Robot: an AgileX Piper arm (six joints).
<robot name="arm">
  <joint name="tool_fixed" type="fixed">
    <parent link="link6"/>
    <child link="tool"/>
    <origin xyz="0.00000 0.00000 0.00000" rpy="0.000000 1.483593 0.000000"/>
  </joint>
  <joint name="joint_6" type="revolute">
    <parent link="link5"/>
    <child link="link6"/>
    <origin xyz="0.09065 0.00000 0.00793"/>
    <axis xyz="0.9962 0 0.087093"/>
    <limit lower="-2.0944" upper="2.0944"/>
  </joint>
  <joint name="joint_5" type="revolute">
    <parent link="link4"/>
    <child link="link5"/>
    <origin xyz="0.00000 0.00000 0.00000"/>
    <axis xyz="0 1 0"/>
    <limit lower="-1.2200" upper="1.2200"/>
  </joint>
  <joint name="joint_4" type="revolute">
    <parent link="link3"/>
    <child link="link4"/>
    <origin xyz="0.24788 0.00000 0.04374"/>
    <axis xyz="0.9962 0 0.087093"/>
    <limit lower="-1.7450" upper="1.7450"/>
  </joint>
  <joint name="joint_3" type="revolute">
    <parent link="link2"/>
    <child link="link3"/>
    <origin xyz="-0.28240 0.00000 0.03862"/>
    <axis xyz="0 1 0"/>
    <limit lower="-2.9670" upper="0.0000"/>
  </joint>
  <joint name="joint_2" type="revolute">
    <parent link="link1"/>
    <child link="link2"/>
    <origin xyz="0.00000 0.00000 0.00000"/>
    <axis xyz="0 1 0"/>
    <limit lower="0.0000" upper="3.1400"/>
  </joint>
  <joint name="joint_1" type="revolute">
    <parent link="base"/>
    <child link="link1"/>
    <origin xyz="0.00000 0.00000 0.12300"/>
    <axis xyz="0 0 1"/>
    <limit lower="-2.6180" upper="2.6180"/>
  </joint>
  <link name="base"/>
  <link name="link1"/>
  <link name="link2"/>
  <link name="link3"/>
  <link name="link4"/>
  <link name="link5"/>
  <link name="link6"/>
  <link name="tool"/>
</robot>
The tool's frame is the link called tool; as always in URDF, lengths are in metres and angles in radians.
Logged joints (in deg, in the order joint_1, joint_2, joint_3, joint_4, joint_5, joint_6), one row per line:
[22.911 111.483 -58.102 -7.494 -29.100 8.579]
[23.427 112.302 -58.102 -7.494 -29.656 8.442]
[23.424 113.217 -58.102 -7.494 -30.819 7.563]
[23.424 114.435 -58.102 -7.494 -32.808 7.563]
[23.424 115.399 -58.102 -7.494 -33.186 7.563]
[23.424 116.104 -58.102 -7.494 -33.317 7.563]
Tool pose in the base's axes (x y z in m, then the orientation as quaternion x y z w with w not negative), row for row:
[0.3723 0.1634 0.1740 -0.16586 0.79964 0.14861 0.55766]
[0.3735 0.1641 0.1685 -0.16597 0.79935 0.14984 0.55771]
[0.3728 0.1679 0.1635 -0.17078 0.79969 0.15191 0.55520]
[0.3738 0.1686 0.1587 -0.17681 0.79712 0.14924 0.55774]
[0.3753 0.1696 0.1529 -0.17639 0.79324 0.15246 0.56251]
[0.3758 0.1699 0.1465 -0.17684 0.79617 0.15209 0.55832]
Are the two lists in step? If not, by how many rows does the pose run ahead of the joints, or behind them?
The pose runs 1 row behind the joints: the pose in row i belongs to the joints in row i - 1.
